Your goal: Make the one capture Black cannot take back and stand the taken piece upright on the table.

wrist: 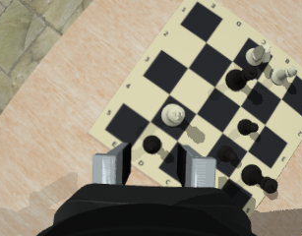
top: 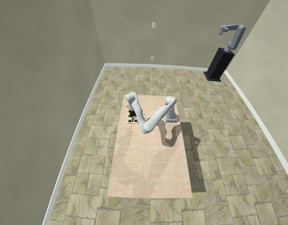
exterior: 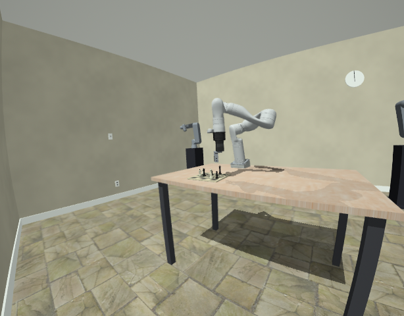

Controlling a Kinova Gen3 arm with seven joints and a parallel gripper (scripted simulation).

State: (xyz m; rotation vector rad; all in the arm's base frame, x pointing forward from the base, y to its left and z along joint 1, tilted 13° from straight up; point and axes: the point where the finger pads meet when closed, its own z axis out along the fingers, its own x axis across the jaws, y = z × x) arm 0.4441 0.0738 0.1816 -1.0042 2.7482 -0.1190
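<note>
My gripper is now 9 cm above the white chess piece, 4 cm to the left of it and 1 cm short of it. Round my hand: white piece: 16 cm to the right, 11 cm below, 2 cm behind; then chessboard: 12 cm below, 8 cm to the right, 3 cm behind.
</note>
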